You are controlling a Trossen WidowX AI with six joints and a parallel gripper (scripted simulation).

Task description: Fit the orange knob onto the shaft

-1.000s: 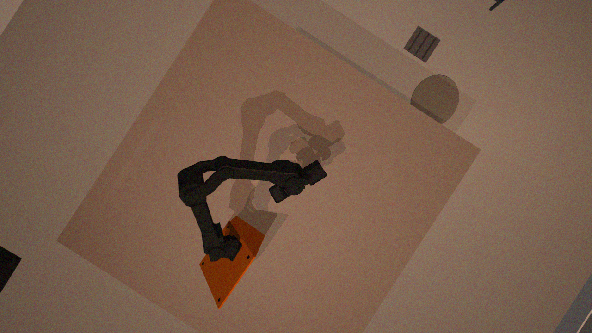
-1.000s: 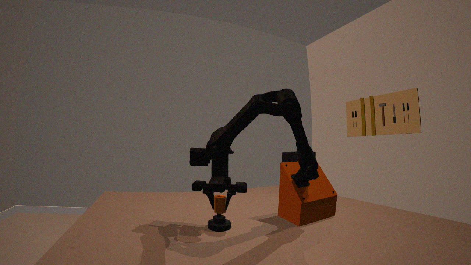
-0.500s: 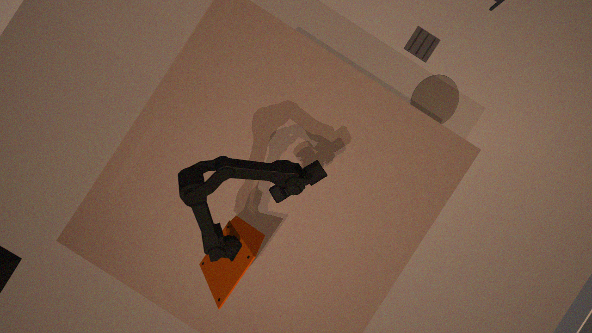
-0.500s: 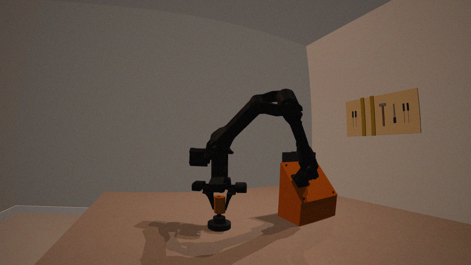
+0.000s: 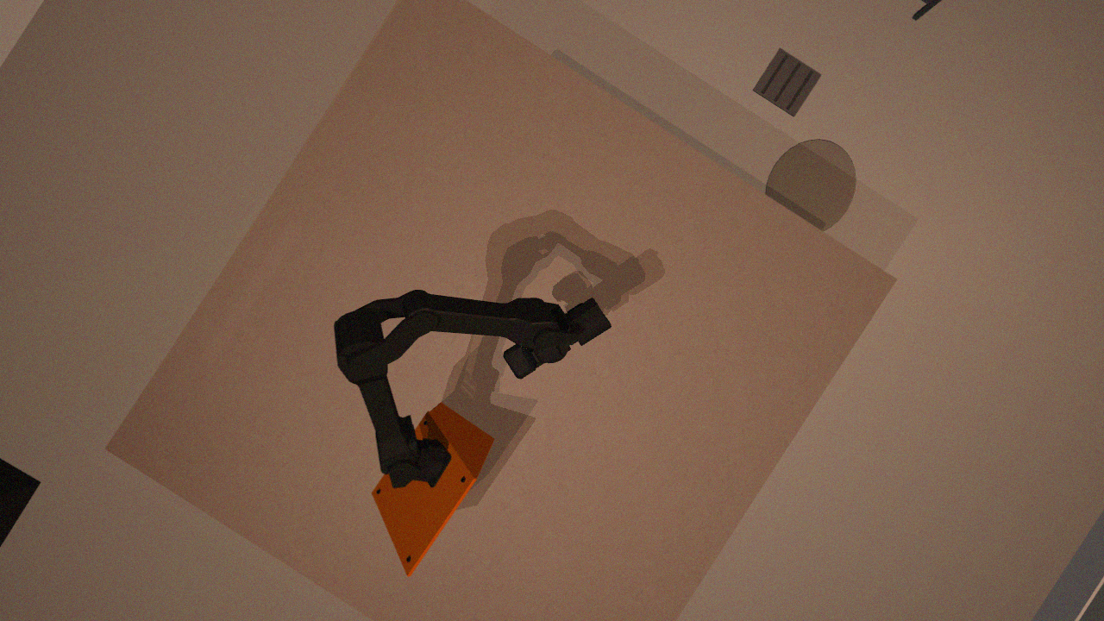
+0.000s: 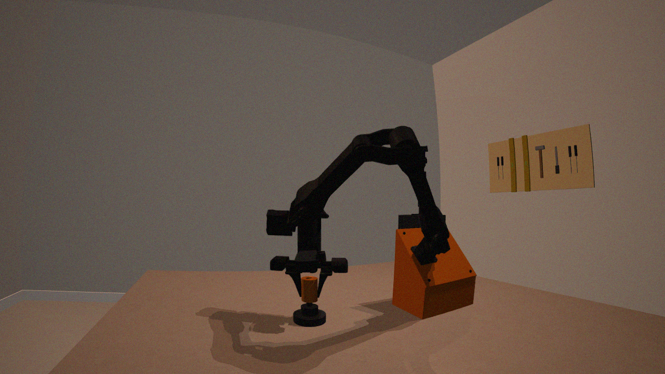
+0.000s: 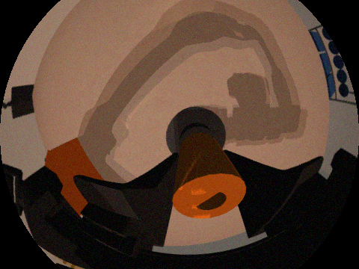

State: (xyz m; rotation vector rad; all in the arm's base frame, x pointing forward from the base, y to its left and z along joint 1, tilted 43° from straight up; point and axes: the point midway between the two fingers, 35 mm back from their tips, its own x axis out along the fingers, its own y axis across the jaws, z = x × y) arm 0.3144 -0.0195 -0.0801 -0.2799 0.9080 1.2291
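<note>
Now: the round pedestal 4 cm below my gripper tip. Also, from my gripper tip: orange knob 2 cm above.
</note>
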